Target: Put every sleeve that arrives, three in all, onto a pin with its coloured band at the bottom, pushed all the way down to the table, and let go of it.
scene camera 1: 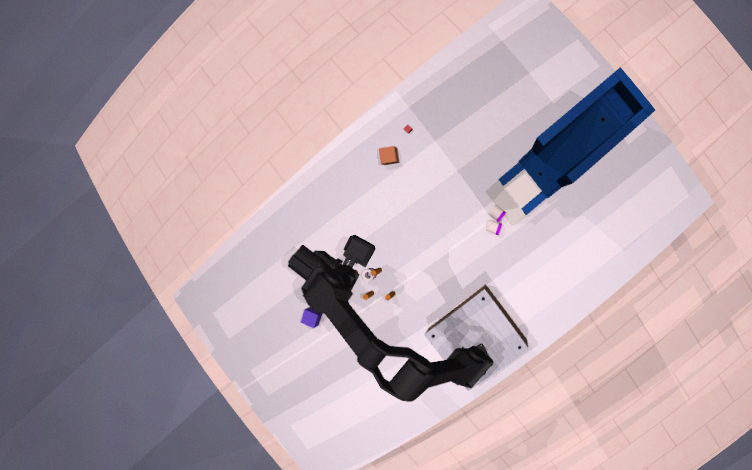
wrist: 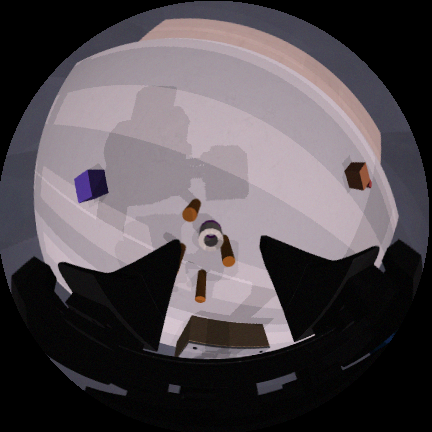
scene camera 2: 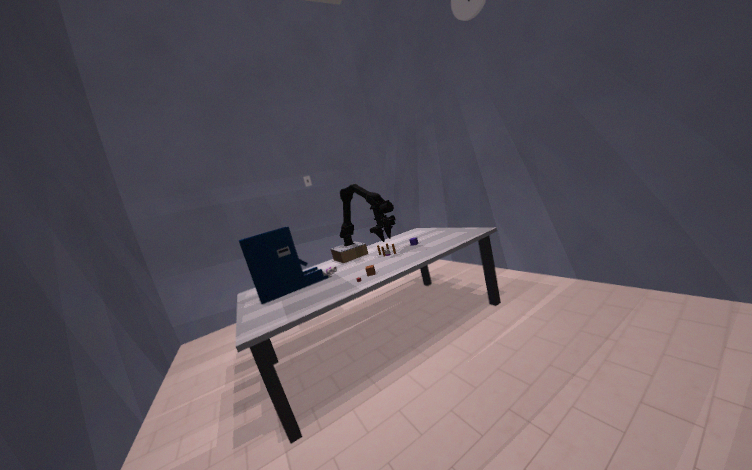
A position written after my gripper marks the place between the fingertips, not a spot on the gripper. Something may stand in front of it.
Note:
My gripper (scene camera 1: 354, 270) is open and holds nothing. Also in view: a purple cube (wrist: 91, 183).
My gripper shows as well in the wrist view (wrist: 220, 243).

